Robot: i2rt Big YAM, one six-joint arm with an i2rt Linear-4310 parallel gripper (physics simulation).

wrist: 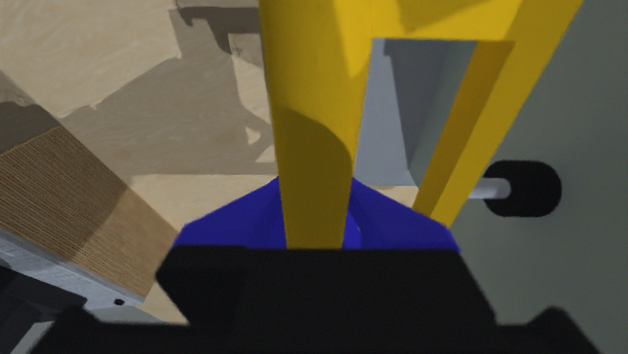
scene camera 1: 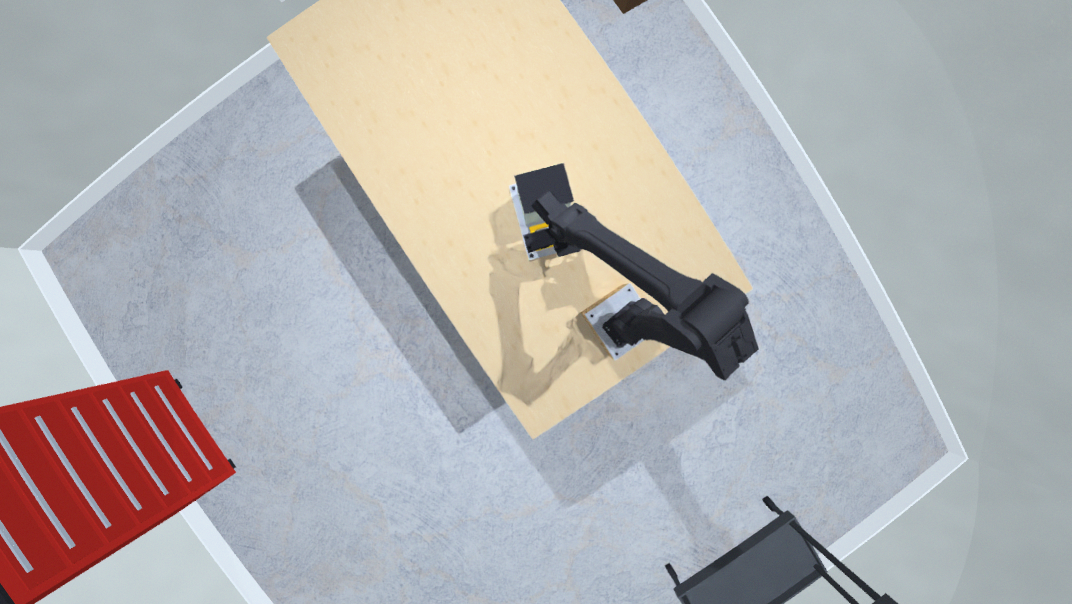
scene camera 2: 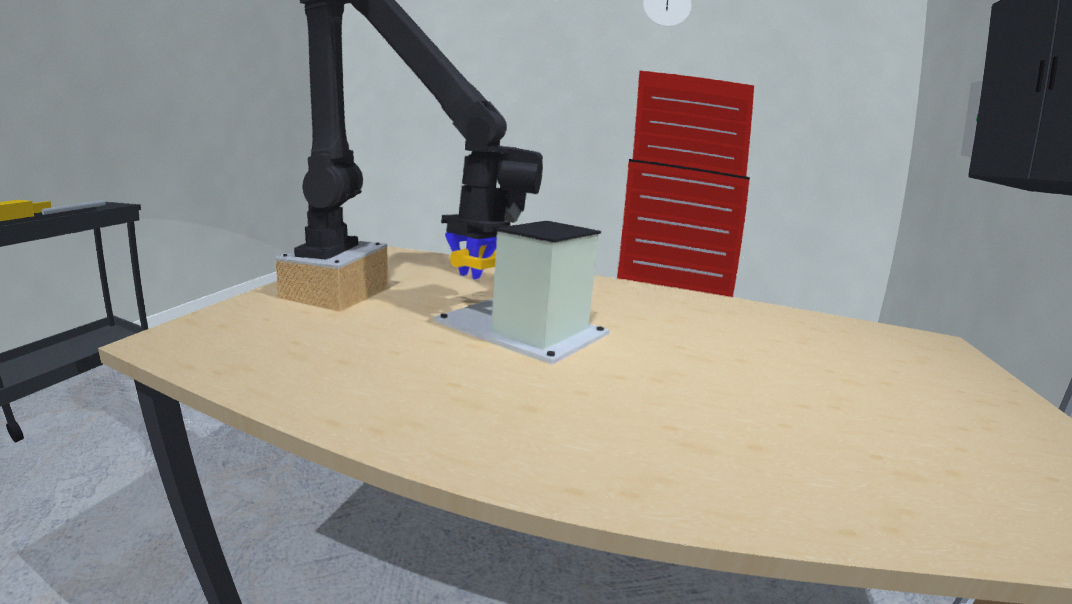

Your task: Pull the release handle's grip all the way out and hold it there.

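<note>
The release handle's yellow grip (scene camera 1: 538,227) (scene camera 2: 459,259) (wrist: 312,100) stands out from the side of a pale green box (scene camera 2: 543,288) (wrist: 585,110) with a black top. In the wrist view, a short length of silver rod (wrist: 492,188) shows between the yellow frame and a black collar (wrist: 535,200) on the box. My gripper (scene camera 2: 469,271) (wrist: 314,177) is shut on the grip, one blue finger on each side of its bar, pointing down. The fingertips show below the bar in scene camera 2. In scene camera 1 my arm hides the fingers and part of the handle.
The box stands on a grey base plate (scene camera 2: 468,321) bolted to the wooden table (scene camera 1: 450,135) (scene camera 2: 675,420). My arm's base sits on a wooden block (scene camera 2: 309,282) (wrist: 75,200) near the handle side. A red drawer cabinet (scene camera 1: 90,480) (scene camera 2: 686,225) and a dark cart (scene camera 2: 67,217) stand off the table.
</note>
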